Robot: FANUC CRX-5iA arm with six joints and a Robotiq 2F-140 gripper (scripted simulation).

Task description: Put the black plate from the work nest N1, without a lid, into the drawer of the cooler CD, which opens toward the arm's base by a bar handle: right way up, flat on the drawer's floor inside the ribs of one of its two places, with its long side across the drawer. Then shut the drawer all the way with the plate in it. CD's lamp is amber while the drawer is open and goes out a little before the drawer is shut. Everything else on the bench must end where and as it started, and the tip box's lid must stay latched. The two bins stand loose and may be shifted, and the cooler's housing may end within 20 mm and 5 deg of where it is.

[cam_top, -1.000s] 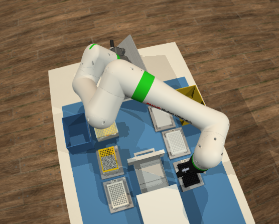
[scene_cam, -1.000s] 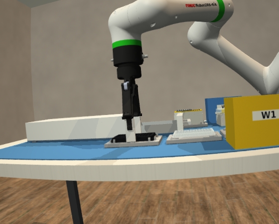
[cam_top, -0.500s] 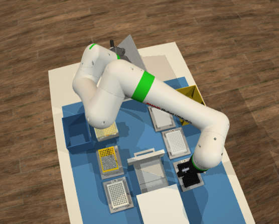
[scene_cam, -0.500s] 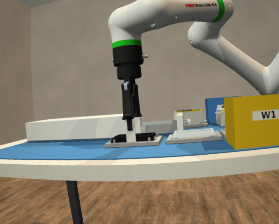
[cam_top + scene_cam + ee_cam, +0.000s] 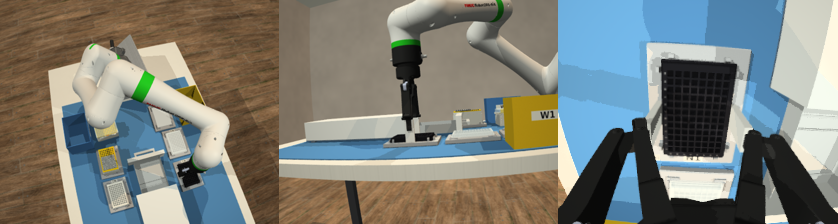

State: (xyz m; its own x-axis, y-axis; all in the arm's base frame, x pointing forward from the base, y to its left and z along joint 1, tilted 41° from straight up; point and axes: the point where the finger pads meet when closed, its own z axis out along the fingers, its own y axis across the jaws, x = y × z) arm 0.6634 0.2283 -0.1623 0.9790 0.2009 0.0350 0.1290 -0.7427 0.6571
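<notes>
Right now my hand is 20 mm above the black plate. From my hand the other things lie so: yellow bin W1: 380 mm behind, 80 mm to the left; cooler CD: 130 mm ahead, 180 mm to the right; drawer: 200 mm to the right, 10 mm below.
</notes>
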